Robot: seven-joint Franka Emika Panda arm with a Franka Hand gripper.
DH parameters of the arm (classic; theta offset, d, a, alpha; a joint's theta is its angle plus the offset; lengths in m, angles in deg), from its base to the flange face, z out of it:
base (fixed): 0 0 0 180
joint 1: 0 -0.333 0 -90
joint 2: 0 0 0 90
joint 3: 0 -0.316 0.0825 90
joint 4: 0 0 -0.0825 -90
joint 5: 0 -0.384 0 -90
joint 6: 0 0 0.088 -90
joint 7: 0 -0.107 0 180
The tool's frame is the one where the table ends.
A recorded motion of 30 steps. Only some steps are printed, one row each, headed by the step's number.
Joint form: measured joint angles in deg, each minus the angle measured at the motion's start. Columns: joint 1, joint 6, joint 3, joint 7, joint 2, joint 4, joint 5.
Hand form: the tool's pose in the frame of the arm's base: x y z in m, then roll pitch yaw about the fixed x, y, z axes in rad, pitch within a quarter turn. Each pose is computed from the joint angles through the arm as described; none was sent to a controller.
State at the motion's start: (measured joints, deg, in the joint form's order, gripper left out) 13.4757 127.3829 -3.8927 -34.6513 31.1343 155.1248 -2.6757
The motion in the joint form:
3: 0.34 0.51 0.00 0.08 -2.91 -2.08 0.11
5: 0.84 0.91 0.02 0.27 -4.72 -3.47 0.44
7: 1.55 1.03 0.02 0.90 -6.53 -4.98 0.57
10: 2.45 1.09 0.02 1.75 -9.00 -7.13 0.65
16: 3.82 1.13 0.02 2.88 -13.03 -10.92 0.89
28: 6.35 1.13 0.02 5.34 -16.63 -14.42 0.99
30: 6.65 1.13 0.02 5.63 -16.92 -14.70 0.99
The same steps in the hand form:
3: 0.3737 -0.0650 0.3964 -3.1077 -0.0410 -0.8110
5: 0.3818 -0.0701 0.3960 -3.1103 -0.0425 -0.8126
7: 0.3898 -0.0764 0.3957 -3.1126 -0.0402 -0.8119
10: 0.4008 -0.0850 0.3955 -3.1144 -0.0361 -0.8109
16: 0.4200 -0.0994 0.3959 -3.1161 -0.0331 -0.8110
28: 0.4345 -0.1232 0.3957 -3.1161 -0.0314 -0.8101
30: 0.4354 -0.1259 0.3957 -3.1161 -0.0313 -0.8102

